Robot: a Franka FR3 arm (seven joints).
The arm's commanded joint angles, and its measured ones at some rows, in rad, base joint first. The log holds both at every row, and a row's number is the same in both.
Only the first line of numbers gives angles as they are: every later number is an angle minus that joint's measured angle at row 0.
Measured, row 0: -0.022, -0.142, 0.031, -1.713, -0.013, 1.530, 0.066
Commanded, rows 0 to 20: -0.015, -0.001, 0.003, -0.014, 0.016, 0.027, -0.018; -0.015, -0.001, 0.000, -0.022, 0.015, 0.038, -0.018; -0.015, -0.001, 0.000, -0.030, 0.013, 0.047, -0.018; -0.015, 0.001, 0.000, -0.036, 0.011, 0.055, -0.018; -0.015, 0.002, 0.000, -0.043, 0.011, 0.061, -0.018; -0.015, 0.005, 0.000, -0.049, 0.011, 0.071, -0.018; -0.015, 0.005, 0.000, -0.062, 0.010, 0.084, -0.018; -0.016, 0.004, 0.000, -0.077, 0.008, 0.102, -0.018; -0.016, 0.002, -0.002, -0.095, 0.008, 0.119, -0.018; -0.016, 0.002, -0.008, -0.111, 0.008, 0.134, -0.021; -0.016, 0.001, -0.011, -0.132, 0.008, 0.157, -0.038; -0.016, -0.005, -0.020, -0.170, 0.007, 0.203, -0.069; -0.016, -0.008, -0.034, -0.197, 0.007, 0.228, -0.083; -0.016, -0.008, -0.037, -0.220, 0.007, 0.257, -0.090; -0.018, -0.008, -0.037, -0.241, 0.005, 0.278, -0.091; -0.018, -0.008, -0.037, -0.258, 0.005, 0.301, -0.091; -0.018, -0.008, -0.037, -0.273, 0.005, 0.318, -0.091; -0.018, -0.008, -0.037, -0.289, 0.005, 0.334, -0.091; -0.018, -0.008, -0.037, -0.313, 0.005, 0.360, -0.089; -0.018, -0.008, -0.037, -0.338, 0.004, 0.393, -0.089; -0.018, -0.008, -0.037, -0.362, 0.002, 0.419, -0.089
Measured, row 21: -0.002, 0.019, -0.048, -0.268, 0.000, 0.329, -0.072
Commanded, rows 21 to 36: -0.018, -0.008, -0.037, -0.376, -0.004, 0.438, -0.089; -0.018, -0.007, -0.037, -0.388, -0.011, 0.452, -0.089; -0.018, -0.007, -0.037, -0.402, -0.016, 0.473, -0.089; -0.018, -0.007, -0.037, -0.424, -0.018, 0.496, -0.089; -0.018, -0.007, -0.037, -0.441, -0.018, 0.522, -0.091; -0.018, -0.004, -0.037, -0.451, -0.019, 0.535, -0.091; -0.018, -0.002, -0.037, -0.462, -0.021, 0.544, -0.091; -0.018, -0.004, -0.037, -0.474, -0.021, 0.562, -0.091; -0.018, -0.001, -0.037, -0.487, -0.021, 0.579, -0.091; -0.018, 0.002, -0.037, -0.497, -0.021, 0.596, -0.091; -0.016, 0.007, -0.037, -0.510, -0.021, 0.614, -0.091; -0.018, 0.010, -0.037, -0.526, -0.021, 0.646, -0.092; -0.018, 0.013, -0.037, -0.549, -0.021, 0.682, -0.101; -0.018, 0.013, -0.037, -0.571, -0.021, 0.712, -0.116; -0.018, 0.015, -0.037, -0.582, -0.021, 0.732, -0.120; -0.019, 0.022, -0.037, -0.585, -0.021, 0.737, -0.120
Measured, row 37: -0.002, 0.025, -0.048, -0.533, -0.012, 0.672, -0.096
